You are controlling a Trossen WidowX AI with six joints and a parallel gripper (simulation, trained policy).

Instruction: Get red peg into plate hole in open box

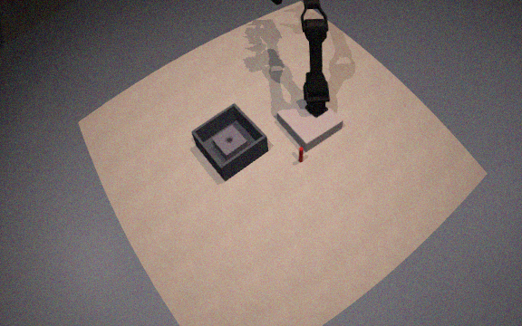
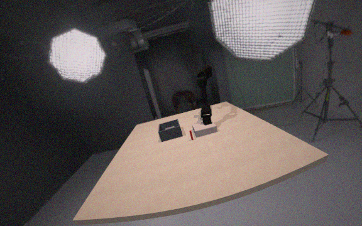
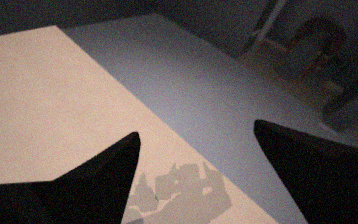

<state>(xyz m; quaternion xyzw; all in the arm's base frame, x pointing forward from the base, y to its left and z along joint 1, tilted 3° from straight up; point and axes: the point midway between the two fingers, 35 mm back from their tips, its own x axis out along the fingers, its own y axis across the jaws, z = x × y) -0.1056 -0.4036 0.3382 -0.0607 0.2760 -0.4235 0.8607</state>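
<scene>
The red peg lies 55 cm to the left of my gripper tip, 31 cm below it and 27 cm ahead of it. The rest, counted from my gripper tip: grey plate: 43 cm ahead, 36 cm to the left, 31 cm below; dark box: 43 cm ahead, 36 cm to the left, 33 cm below.
</scene>
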